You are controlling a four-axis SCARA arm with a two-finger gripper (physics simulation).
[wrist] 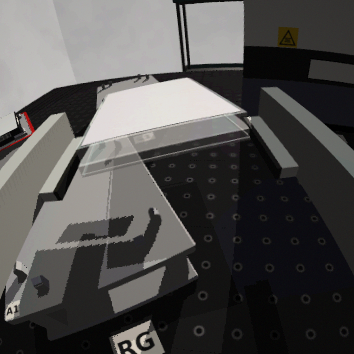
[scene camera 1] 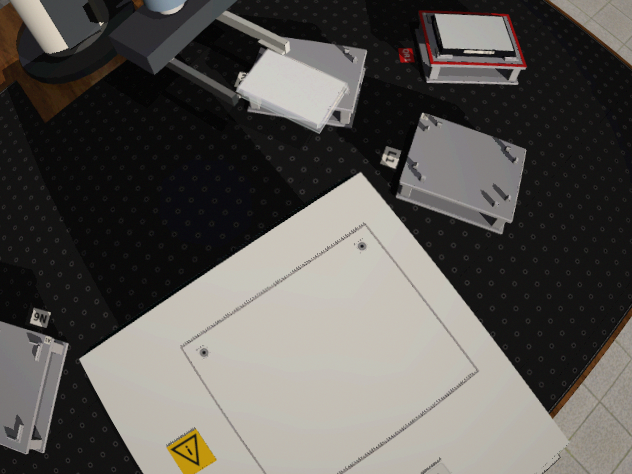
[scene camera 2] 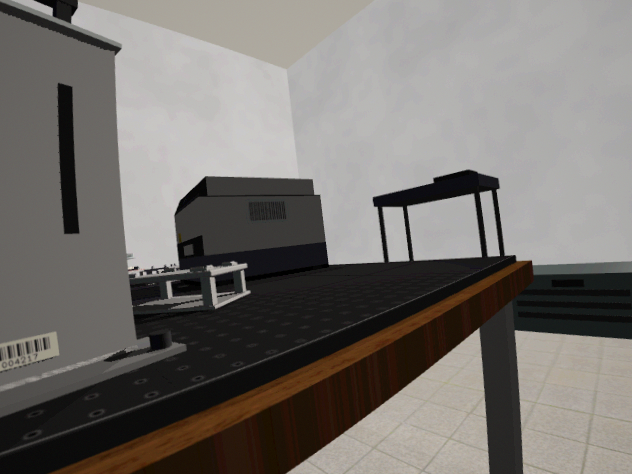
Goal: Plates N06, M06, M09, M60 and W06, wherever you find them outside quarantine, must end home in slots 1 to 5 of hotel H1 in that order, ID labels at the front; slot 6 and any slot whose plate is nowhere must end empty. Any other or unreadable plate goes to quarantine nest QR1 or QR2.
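Seen in the pictures: gripper, fingertip midpoint: point(wrist: 162, 114) point(scene camera 1: 262, 72); arm's base at its link origin: point(scene camera 1: 77, 34).
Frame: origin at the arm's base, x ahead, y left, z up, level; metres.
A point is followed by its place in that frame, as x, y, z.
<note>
My gripper point(scene camera 1: 261, 72) {0.447, 0.135, 0.127} point(wrist: 162, 114) {0.447, 0.135, 0.127} is shut on a clear plate with a white top point(scene camera 1: 293, 89) {0.496, 0.148, 0.121} point(wrist: 167, 107) {0.461, 0.135, 0.125}. It holds the plate level above the grey RG nest point(scene camera 1: 334, 58) {0.457, 0.260, 0.063} point(wrist: 172, 240) {0.414, 0.131, 0.063}, turned relative to it and overhanging one side. No ID label is readable on the held plate. A dark plate with a white top point(scene camera 1: 474, 31) {0.567, 0.467, 0.077} point(wrist: 7, 125) {0.570, 0.431, 0.077} sits on the red-rimmed nest QR1 point(scene camera 1: 474, 64) {0.607, 0.421, 0.063} point(wrist: 29, 123) {0.598, 0.412, 0.063}; its small label is unreadable. Hotel H1 and its slots cannot be made out.
The grey L1 nest point(scene camera 1: 459, 168) {0.711, 0.255, 0.063} bears no plate. Another grey nest point(scene camera 1: 17, 382) {0.535, -0.390, 0.063} stands at the lower left. A large pale housing point(scene camera 1: 331, 306) {0.763, -0.033, 0.264} fills the lower middle. Scene camera 2 shows a tall grey cabinet point(scene camera 2: 96, 178) {0.395, -0.633, 0.145}, a dark instrument point(scene camera 2: 255, 234) {0.763, -0.240, 0.122} and a nest point(scene camera 2: 209, 288) {0.524, -0.503, 0.040}.
</note>
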